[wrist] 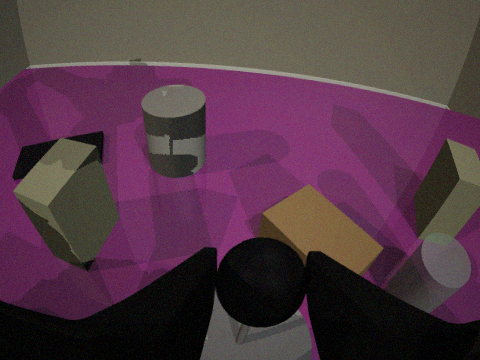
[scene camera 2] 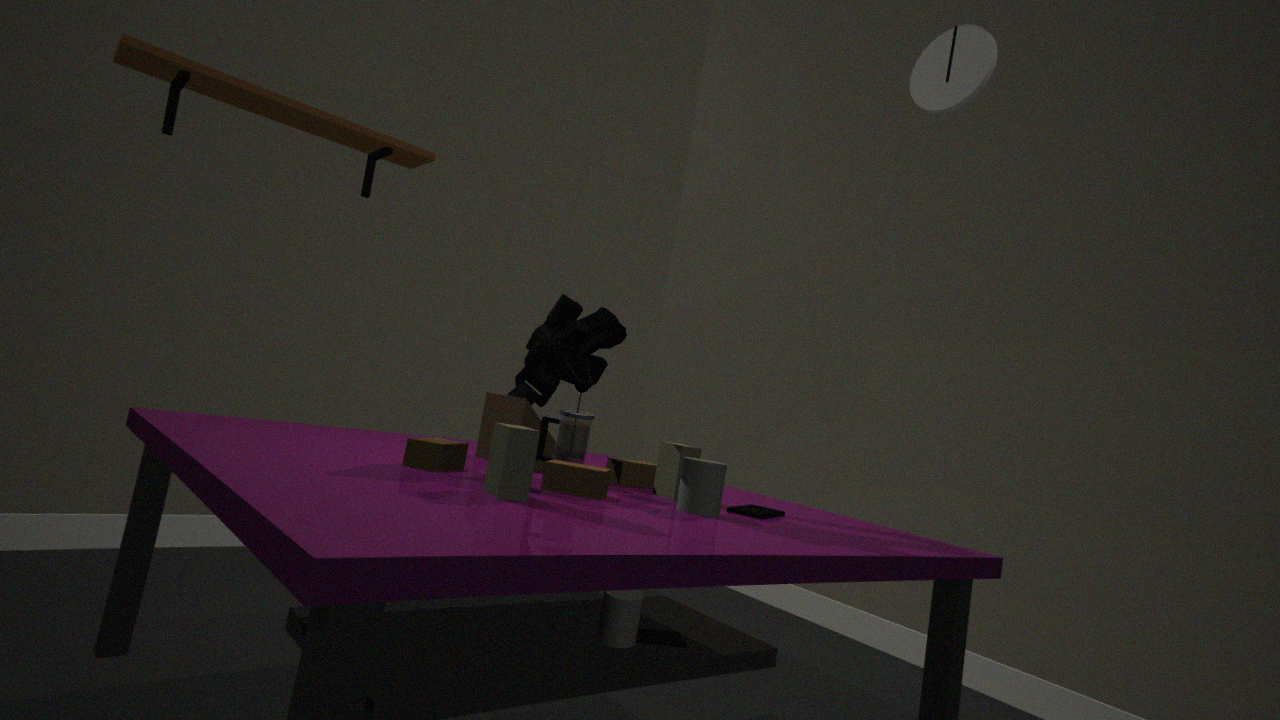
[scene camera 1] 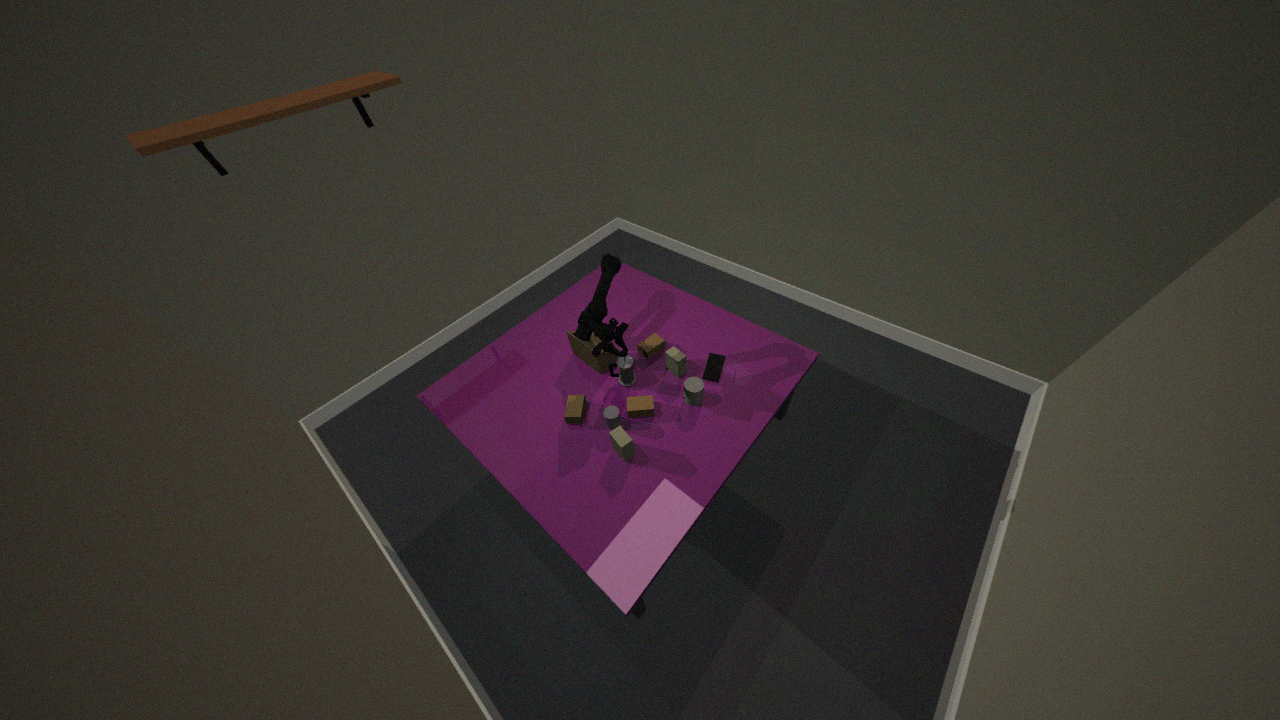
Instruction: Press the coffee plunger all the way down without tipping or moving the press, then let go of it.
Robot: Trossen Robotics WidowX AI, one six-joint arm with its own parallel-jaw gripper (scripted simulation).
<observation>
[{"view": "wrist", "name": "my gripper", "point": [261,262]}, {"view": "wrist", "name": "coffee press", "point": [260,284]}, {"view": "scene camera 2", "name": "my gripper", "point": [584,385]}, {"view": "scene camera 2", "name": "coffee press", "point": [573,434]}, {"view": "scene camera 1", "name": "my gripper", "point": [625,354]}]
</observation>
